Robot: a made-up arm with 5 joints. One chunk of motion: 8 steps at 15 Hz.
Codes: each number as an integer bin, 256 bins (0 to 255) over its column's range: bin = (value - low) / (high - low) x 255, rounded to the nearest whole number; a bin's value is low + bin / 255 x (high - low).
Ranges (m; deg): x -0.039..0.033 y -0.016..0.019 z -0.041..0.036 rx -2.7..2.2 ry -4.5..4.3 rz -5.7..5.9
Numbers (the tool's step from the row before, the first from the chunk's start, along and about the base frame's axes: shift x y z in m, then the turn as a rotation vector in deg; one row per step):
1: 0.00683 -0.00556 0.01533 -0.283 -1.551 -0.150
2: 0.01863 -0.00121 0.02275 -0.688 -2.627 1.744
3: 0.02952 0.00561 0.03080 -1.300 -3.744 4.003
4: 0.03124 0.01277 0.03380 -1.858 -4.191 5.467
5: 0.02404 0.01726 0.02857 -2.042 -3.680 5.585
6: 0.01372 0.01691 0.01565 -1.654 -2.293 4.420
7: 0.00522 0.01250 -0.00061 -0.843 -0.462 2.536
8: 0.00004 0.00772 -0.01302 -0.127 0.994 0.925
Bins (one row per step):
1: 162 76 187 126 85 122
2: 204 108 211 105 54 164
3: 243 157 238 73 22 213
4: 249 210 248 44 9 245
5: 223 242 230 34 24 248
6: 187 240 188 54 64 222
7: 157 208 134 97 117 181
8: 138 173 93 134 159 146

